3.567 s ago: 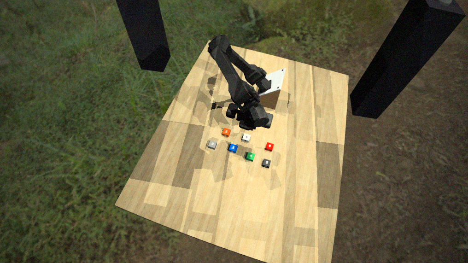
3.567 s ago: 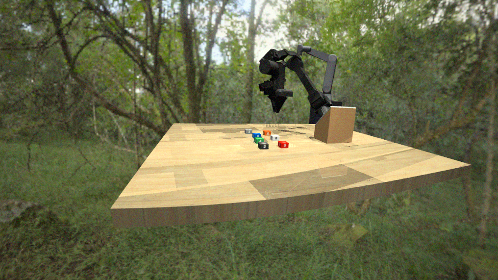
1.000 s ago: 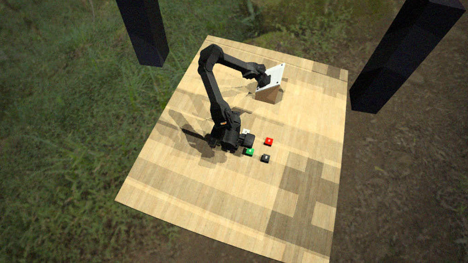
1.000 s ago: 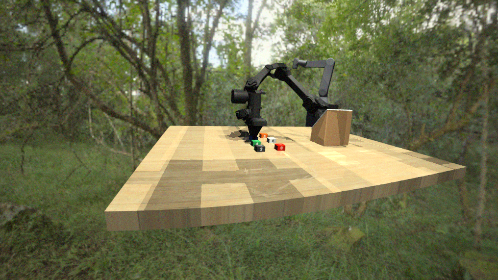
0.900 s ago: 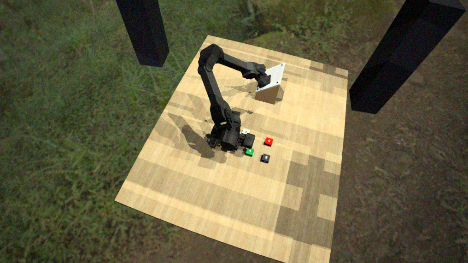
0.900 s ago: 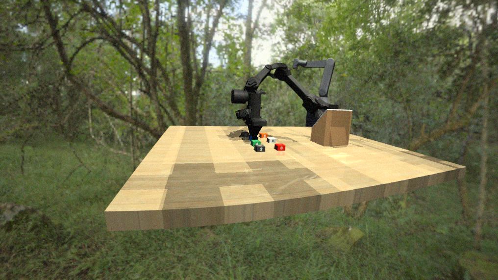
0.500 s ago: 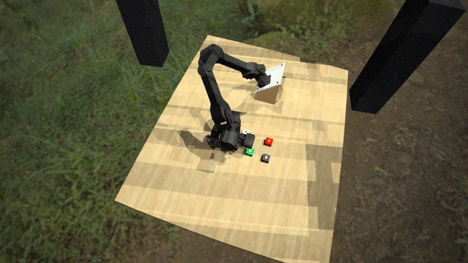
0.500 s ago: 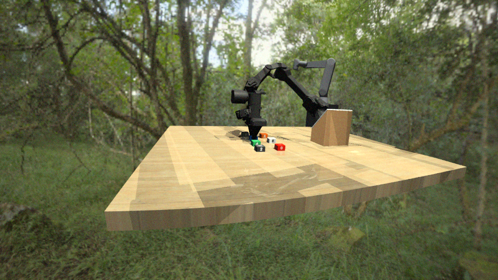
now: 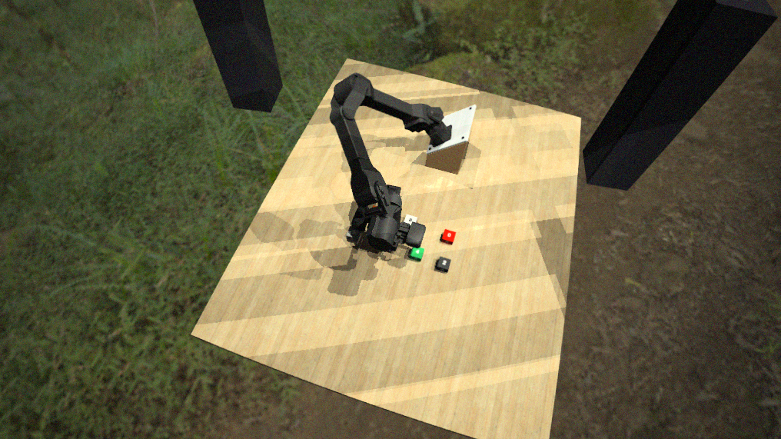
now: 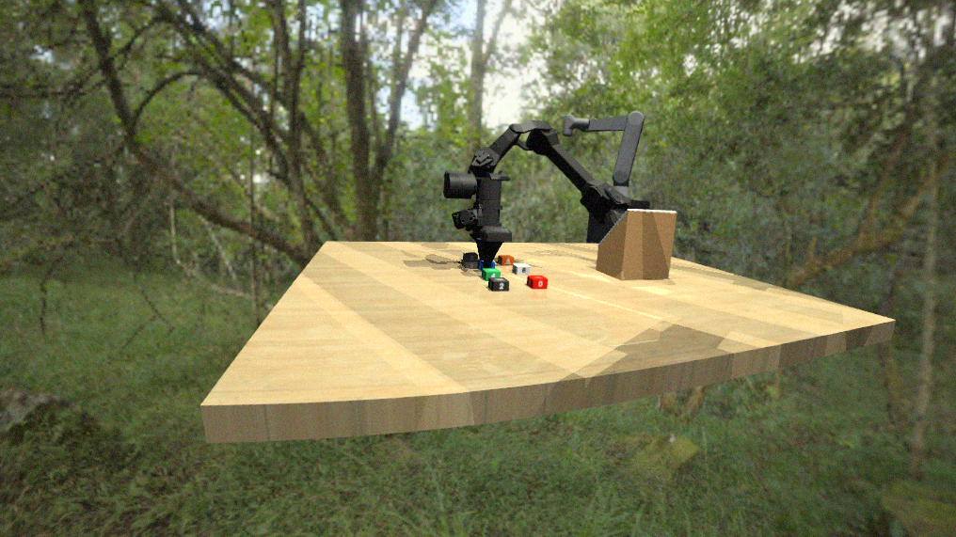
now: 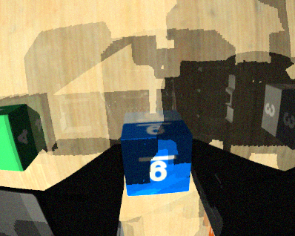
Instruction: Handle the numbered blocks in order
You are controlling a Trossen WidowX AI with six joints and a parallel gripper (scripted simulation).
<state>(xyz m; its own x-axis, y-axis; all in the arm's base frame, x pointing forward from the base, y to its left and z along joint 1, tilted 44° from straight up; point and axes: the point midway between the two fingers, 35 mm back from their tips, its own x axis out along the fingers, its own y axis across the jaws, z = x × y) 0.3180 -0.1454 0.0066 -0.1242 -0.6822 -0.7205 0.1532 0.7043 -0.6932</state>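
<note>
My gripper tip is now right at the blue block. Round my gripper tip: white block 70 mm behind, 50 mm to the left; green block 20 mm ahead, 80 mm to the left; orange block 80 mm behind, 50 mm to the right.
</note>
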